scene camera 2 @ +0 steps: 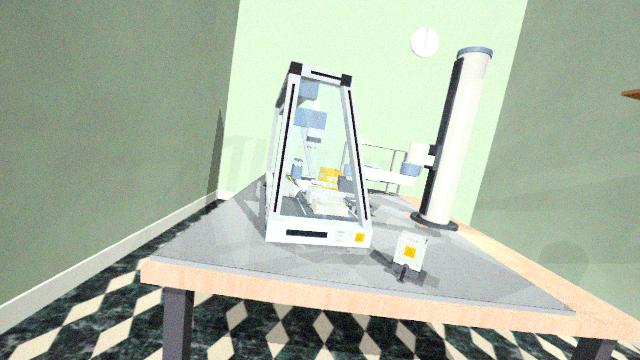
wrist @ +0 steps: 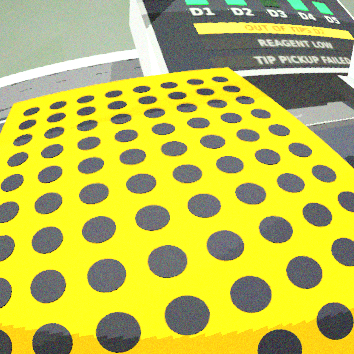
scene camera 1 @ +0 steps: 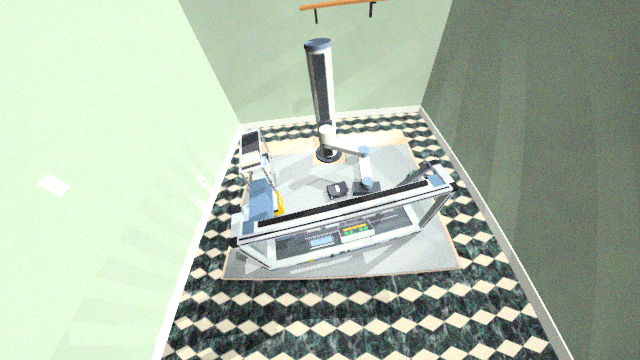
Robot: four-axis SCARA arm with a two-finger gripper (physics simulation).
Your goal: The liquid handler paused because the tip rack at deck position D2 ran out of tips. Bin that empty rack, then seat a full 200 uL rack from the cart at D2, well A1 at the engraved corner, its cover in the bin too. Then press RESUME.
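In the wrist view a yellow rack top with rows of dark, empty-looking holes fills most of the picture. It also shows as a thin yellow strip inside the liquid handler in scene camera 2. My gripper is open and holds nothing; its dark body is low beside the rack, and its fingertips are hidden. The handler's screen has a yellow line that reads OUT OF TIPS D2. The cart stands at the back left in scene camera 1. The RESUME button and A1 corner cannot be made out.
The handler's frame spans the deck. A pale labware block sits on the deck. A blue box with a yellow part is at the left. A black item lies behind the frame. A small white sign stands on the table.
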